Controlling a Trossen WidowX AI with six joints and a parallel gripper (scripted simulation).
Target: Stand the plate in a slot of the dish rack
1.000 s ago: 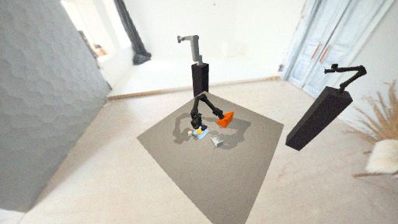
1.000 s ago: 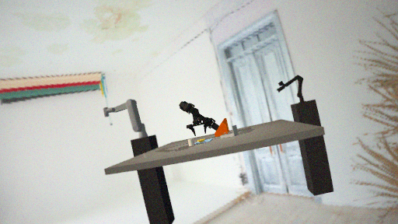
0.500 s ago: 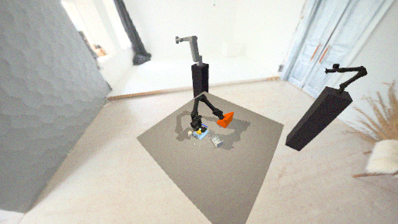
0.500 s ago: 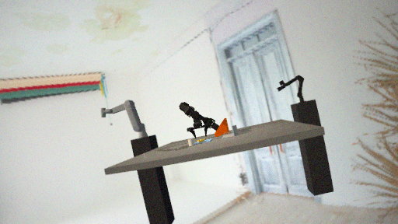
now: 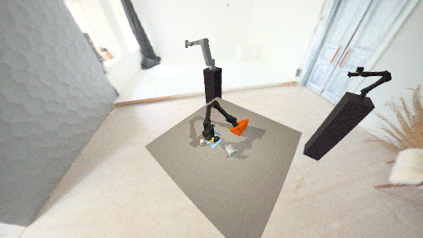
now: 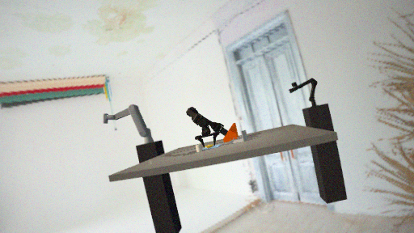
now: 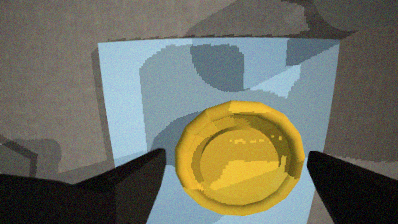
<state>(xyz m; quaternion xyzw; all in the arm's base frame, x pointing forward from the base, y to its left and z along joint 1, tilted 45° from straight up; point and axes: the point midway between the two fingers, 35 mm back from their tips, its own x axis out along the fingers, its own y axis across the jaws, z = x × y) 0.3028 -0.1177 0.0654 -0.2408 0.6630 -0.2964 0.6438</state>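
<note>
Now: gripper tip 10 mm to the right of the light-blue mat, 10 mm past it and 10 mm above it. The rest, counted from my gripper tip: yellow plate: right at my gripper tip; then dish rack: 230 mm to the left, 10 mm behind, 10 mm above; then cream round object: 90 mm ahead, 70 mm to the right, 10 mm above.
</note>
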